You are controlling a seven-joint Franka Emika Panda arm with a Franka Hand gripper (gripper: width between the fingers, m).
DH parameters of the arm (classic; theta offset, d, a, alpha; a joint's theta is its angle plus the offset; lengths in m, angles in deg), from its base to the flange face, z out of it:
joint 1: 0 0.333 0 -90
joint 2: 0 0 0 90
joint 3: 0 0.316 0.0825 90
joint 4: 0 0 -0.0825 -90
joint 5: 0 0.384 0 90
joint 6: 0 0 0.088 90
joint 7: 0 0.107 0 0
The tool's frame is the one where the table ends.
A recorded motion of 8 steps. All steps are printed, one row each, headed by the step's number.
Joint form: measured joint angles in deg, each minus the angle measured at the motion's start. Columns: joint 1, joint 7, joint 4, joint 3, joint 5, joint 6, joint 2.
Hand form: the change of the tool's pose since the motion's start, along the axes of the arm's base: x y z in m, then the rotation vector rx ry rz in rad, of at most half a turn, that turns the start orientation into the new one. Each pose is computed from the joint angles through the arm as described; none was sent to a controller.
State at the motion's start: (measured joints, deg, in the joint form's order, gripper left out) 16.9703 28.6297 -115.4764 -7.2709 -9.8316 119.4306 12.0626
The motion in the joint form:
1: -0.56 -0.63 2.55 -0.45 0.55 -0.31 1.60
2: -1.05 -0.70 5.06 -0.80 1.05 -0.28 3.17
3: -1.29 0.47 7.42 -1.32 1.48 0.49 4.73
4: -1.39 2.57 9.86 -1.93 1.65 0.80 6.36
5: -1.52 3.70 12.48 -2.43 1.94 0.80 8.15
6: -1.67 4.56 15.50 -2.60 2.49 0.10 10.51
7: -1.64 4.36 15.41 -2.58 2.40 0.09 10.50
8: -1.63 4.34 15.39 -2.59 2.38 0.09 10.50
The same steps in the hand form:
1: 0.0133 -0.0071 0.0028 0.0048 -0.0093 -0.0120
2: 0.0265 -0.0126 0.0058 0.0095 -0.0261 -0.0288
3: 0.0401 -0.0171 0.0088 0.0129 -0.0574 -0.0622
4: 0.0528 -0.0217 0.0110 0.0088 -0.0850 -0.1086
5: 0.0654 -0.0254 0.0124 0.0063 -0.1045 -0.1386
6: 0.0779 -0.0257 0.0091 0.0045 -0.1078 -0.1627
7: 0.0774 -0.0253 0.0085 0.0034 -0.1058 -0.1576
8: 0.0773 -0.0253 0.0083 0.0030 -0.1054 -0.1571

